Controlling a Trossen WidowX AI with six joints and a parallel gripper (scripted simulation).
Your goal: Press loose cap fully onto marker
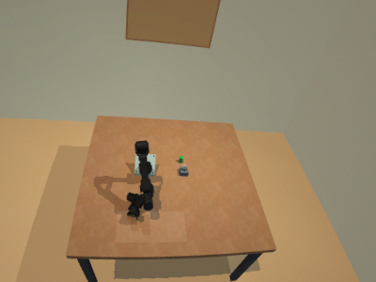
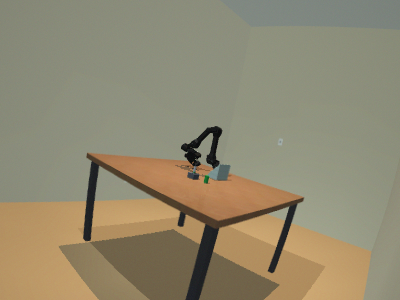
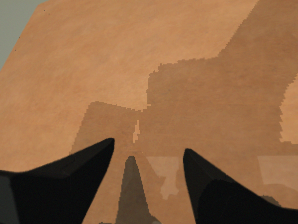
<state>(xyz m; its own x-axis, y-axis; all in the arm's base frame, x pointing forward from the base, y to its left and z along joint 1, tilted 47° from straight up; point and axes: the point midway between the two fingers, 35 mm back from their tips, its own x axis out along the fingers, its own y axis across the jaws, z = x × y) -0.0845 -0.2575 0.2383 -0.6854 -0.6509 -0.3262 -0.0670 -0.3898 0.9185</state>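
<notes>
Right now my gripper tip is 38 cm short of the marker cap, 47 cm to the right of it and 1 cm below it. From my gripper tip the other things lie so: holder block: 40 cm ahead, 36 cm to the left.
</notes>
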